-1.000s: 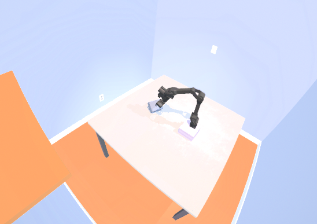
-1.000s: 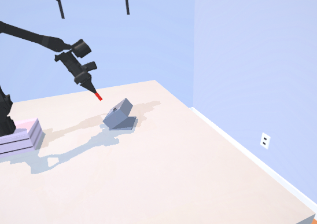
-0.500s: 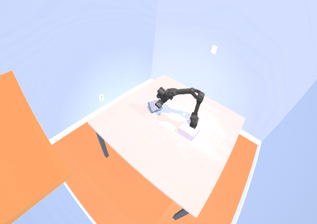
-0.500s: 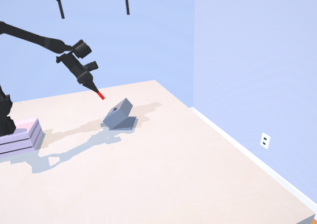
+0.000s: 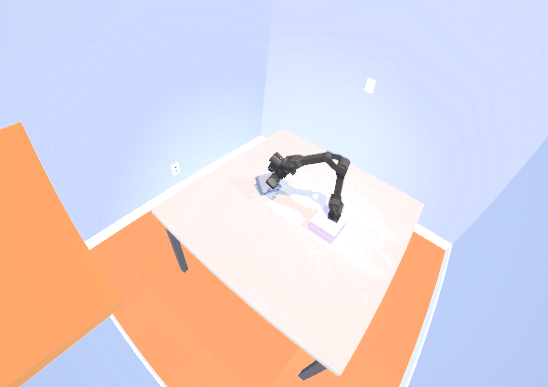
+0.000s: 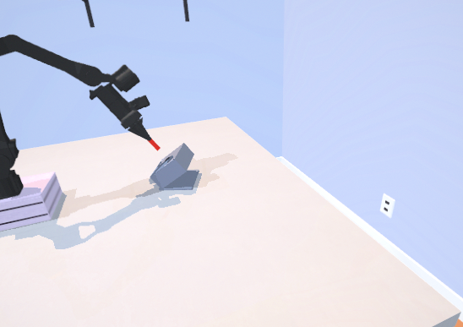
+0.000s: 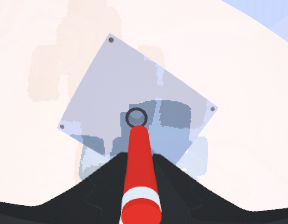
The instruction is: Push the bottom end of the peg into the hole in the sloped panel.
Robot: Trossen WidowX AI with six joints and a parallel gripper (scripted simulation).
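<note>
Right now the sloped panel is 5 cm ahead of my gripper tip, 3 cm to the right of it and 9 cm below it. Also, from my gripper tip: red round peg (1 cm behind, 1 cm above).
</note>
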